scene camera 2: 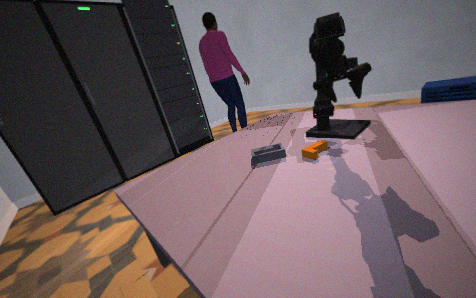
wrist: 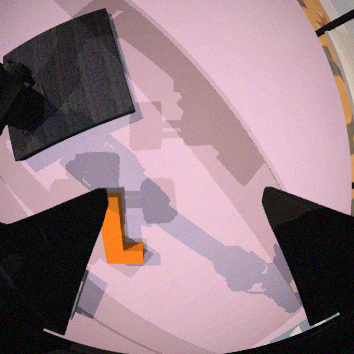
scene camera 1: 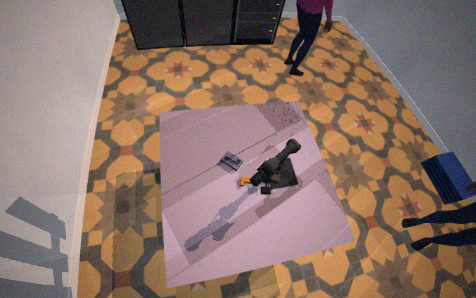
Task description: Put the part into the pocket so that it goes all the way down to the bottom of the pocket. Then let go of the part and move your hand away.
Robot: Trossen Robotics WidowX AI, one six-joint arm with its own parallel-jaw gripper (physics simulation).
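Pixels of known places: gripper, fingertip midpoint: (scene camera 2: 347,100) (wrist: 186,195) (scene camera 1: 266,185); arm's base at its link origin: (scene camera 2: 323,128) (wrist: 30,108).
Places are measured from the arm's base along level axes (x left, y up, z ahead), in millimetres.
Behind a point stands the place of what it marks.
Observation:
The orange L-shaped part (scene camera 1: 244,182) @[x 33, y 7, z 279 mm] (scene camera 2: 310,152) @[x 29, y 3, z 297 mm] (wrist: 115,240) @[x 25, y 6, z 249 mm] lies flat on the table near the arm's base. In the wrist view it is beside the left fingertip, which overlaps its edge. The grey block with the pocket (scene camera 1: 231,161) @[x -160, y -17, z 295 mm] (scene camera 2: 268,156) @[x -135, y -3, z 330 mm] sits on the table a short way from the part, and its opening faces up. In the wrist view a thin dark edge, perhaps the block's, shows beside the left finger, and the finger hides what lies behind it. My gripper (scene camera 2: 346,98) @[x 143, y 160, z 190 mm] (wrist: 186,195) @[x 143, y 160, z 190 mm] is wide open and empty, high above the table with its fingers pointing down.
The arm's black base plate (scene camera 2: 340,129) @[x 80, y -5, z 19 mm] (wrist: 75,85) @[x 83, y -5, z 14 mm] stands on the pink table (scene camera 1: 200,125) @[x -555, y -24, z 420 mm] (scene camera 2: 175,200) @[x -343, y -24, z 673 mm], behind the part in scene camera 2. Dark cabinets (scene camera 1: 210,22) (scene camera 2: 85,90), a blue box (scene camera 1: 450,175) (scene camera 2: 450,90) and a standing person (scene camera 1: 307,25) (scene camera 2: 217,55) are beyond the table.

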